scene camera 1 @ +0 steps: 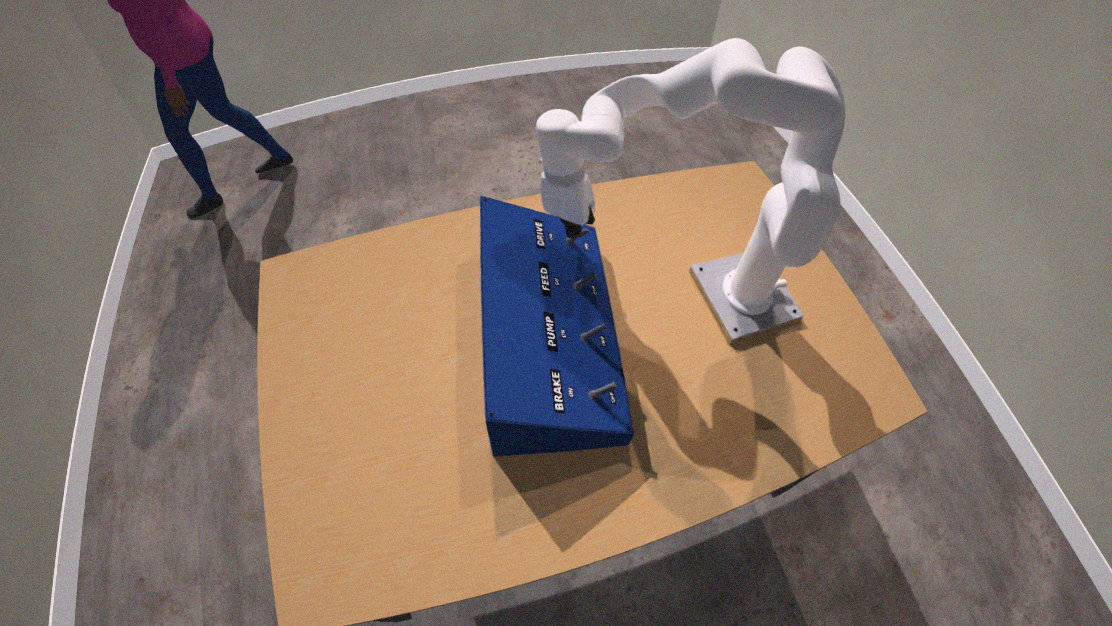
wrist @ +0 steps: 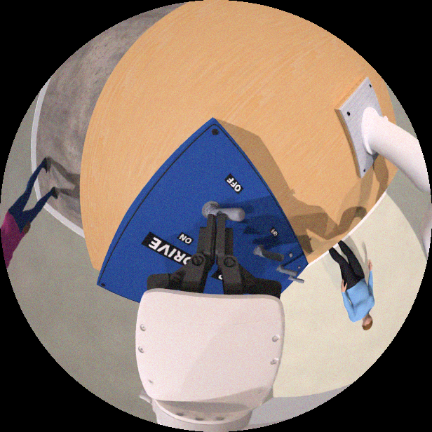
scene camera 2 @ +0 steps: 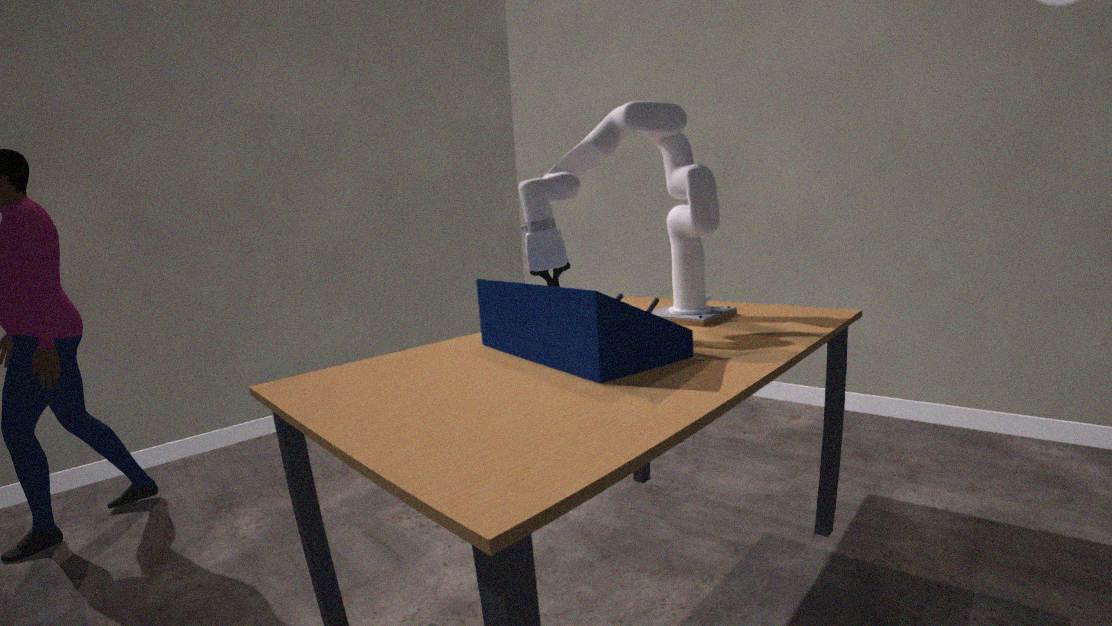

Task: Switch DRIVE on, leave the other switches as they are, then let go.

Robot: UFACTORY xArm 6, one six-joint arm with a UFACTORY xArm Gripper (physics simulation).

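Frame: origin at the arm's base, x ahead, y left, z up, level; centimetres.
Seen in the pictures: gripper, fingertip midpoint: point(scene camera 1: 573, 233); arm's base, origin of the base link: point(scene camera 1: 747, 292) point(scene camera 2: 689, 311).
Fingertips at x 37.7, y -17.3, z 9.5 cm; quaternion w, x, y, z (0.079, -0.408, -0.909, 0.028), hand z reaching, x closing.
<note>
Offsets run from my fingertips to a thing's middle. Level surfaces: height alone.
A blue sloped console @[dx +10.6, dy +16.4, dz -5.4 cm] point(scene camera 1: 517, 349) point(scene camera 2: 536, 322) point(wrist: 150, 215) stands on the table. Its DRIVE lever point(wrist: 232, 214) leans toward OFF, like the FEED lever @[dx +0.9, dy +11.9, dz -0.5 cm] point(scene camera 1: 585, 281) point(wrist: 270, 253), the PUMP lever @[dx +2.9, dy +23.8, dz -0.5 cm] point(scene camera 1: 593, 334) and the BRAKE lever @[dx +4.8, dy +35.6, dz -0.5 cm] point(scene camera 1: 603, 391). My gripper point(scene camera 1: 574, 232) point(wrist: 216, 222) is shut with nothing between its fingers. Its tips are low over the panel at the DRIVE lever, on the side of its ON label point(wrist: 185, 238). Whether they touch the lever I cannot tell. In the second scene view the console hides the fingertips and the DRIVE lever.
The other three levers stand in a row to one side of DRIVE. The arm's metal base plate point(scene camera 1: 712, 287) point(wrist: 352, 117) is on the table @[dz -11.6 cm] point(scene camera 1: 365, 388) point(scene camera 2: 466, 435) beyond the OFF side. A person in pink point(scene camera 1: 175, 34) point(scene camera 2: 31, 264) and one in light blue point(wrist: 359, 298) are beyond the table.
</note>
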